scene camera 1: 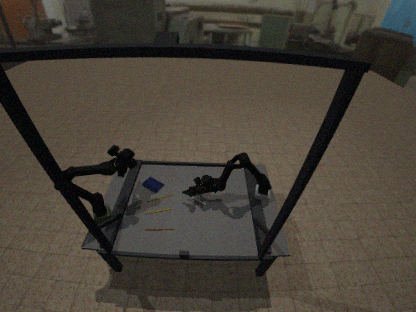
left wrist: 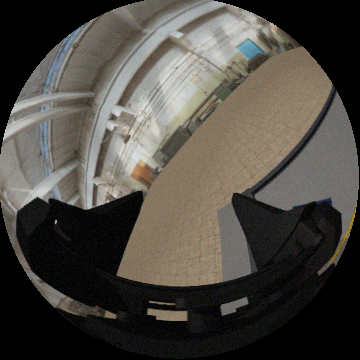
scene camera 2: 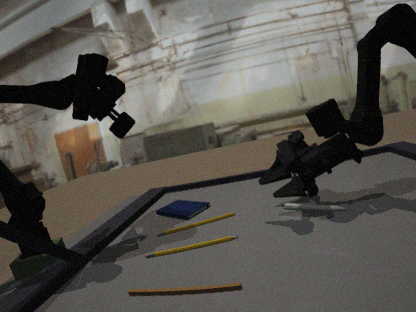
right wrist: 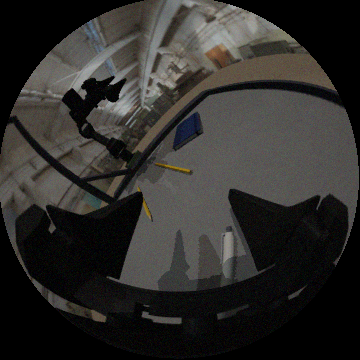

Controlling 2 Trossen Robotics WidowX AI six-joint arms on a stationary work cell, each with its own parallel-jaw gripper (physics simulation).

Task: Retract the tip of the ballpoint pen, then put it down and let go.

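Places are measured from the left arm's base along level axes (x ahead, y left, z up), in centimetres.
Pixels of known places: left gripper, fingertip midpoint: (left wrist: pixel 188 196) (scene camera 2: pixel 112 112) (right wrist: pixel 119 77); right gripper, fingertip midpoint: (scene camera 1: pixel 184 191) (scene camera 2: pixel 266 189) (right wrist: pixel 186 195); left arm's base, link origin: (scene camera 1: pixel 101 212) (right wrist: pixel 130 158); right arm's base, link origin: (scene camera 1: pixel 263 190).
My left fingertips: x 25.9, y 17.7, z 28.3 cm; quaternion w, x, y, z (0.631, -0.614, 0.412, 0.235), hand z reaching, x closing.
For each thing: its top centre in the pictures, then the offset to it from my left fingertips.
- white-grey pen, top centre: (right wrist: pixel 220 295) (scene camera 2: pixel 311 204) (scene camera 1: pixel 197 199) dx +34.8, dy -36.0, dz -31.0 cm
- blue notebook, top centre: (scene camera 2: pixel 181 206) (right wrist: pixel 185 126) (scene camera 1: pixel 152 184) dx +12.1, dy -8.1, dz -31.1 cm
- orange-brown stick, top centre: (scene camera 2: pixel 180 289) (scene camera 1: pixel 159 229) dx +3.6, dy -43.9, dz -31.6 cm
The white-grey pen (scene camera 1: pixel 200 203) (scene camera 2: pixel 315 206) (right wrist: pixel 228 252) lies flat on the grey table. Its end facing away in the right wrist view is dark, with a thin clip-like strip beside the body; the state of the writing tip cannot be made out. My right gripper (scene camera 2: pixel 267 188) (right wrist: pixel 186 195) is open and low above the table. The pen is below it, apart from the fingers, and shows nearer the right finger in the right wrist view. My left gripper (left wrist: pixel 188 196) is open and empty, raised at the left side, well away from the pen.
A blue notebook (scene camera 1: pixel 153 184) (scene camera 2: pixel 183 209) (right wrist: pixel 188 131) lies near the back left of the table. Two yellow pencils (scene camera 2: pixel 197 224) (scene camera 2: pixel 192 246) and an orange-brown stick (scene camera 1: pixel 160 229) (scene camera 2: pixel 185 289) lie left of the pen. Dark frame posts (scene camera 1: pixel 320 150) stand around the table.
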